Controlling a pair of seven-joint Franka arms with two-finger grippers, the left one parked.
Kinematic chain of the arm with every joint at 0, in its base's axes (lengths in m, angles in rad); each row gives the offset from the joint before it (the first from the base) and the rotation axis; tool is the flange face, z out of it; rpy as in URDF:
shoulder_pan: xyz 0 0 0.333 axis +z
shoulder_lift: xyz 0 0 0 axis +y
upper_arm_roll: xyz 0 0 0.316 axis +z
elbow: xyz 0.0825 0 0 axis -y
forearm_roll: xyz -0.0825 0 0.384 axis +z
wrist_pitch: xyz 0 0 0 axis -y
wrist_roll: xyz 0.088 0 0 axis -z
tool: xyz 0 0 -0.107 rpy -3.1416 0 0
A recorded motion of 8 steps. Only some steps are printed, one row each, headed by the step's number.
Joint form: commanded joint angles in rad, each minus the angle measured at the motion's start. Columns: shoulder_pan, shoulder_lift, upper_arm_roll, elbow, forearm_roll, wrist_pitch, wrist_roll.
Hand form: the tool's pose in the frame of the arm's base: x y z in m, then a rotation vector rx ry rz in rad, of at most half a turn. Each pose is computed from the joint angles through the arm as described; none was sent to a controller.
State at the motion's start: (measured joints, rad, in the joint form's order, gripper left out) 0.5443 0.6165 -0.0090 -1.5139 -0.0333 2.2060 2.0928
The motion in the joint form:
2: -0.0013 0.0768 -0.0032 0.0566 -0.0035 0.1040 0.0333
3: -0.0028 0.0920 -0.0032 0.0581 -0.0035 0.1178 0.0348
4: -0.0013 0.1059 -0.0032 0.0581 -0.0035 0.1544 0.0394
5: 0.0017 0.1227 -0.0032 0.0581 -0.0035 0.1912 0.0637
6: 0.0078 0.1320 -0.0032 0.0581 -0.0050 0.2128 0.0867
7: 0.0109 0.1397 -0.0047 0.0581 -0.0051 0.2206 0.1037
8: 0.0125 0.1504 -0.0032 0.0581 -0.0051 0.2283 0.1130
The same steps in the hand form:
2: 0.6340 0.3733 0.2903 -2.1185 2.1152 -0.1108
3: 0.6353 0.3729 0.2813 -2.1158 2.1177 -0.1105
4: 0.6368 0.3753 0.2749 -2.0975 2.1040 -0.1164
5: 0.6374 0.3785 0.2663 -2.0616 2.1103 -0.1181
6: 0.6361 0.3831 0.2618 -2.0364 2.1166 -0.1185
7: 0.6355 0.3844 0.2569 -2.0205 2.1309 -0.1170
8: 0.6342 0.3862 0.2498 -2.0154 2.1391 -0.1128

